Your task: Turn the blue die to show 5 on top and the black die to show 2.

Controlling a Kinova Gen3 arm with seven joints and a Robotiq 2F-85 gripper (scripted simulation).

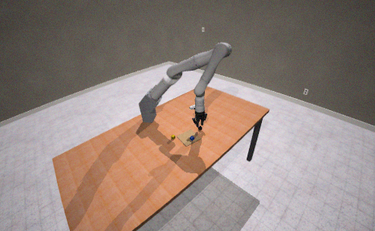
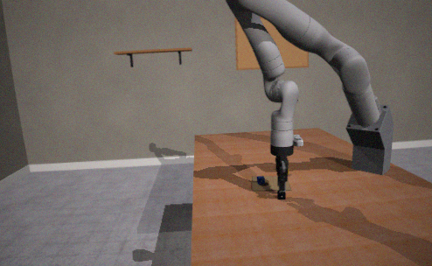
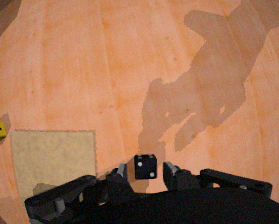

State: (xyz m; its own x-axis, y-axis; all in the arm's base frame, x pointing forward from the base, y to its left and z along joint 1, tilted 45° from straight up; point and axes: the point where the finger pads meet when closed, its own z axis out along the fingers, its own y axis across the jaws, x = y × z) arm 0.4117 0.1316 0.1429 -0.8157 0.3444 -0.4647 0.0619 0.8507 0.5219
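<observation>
My gripper is now 40 mm above the black die. The rest, counted from my hand: blue die: 60 mm ahead, 130 mm to the right, 40 mm below; yellow die: 60 mm behind, 230 mm to the right, 40 mm below; tan mat: 20 mm ahead, 130 mm to the right, 50 mm below.
</observation>
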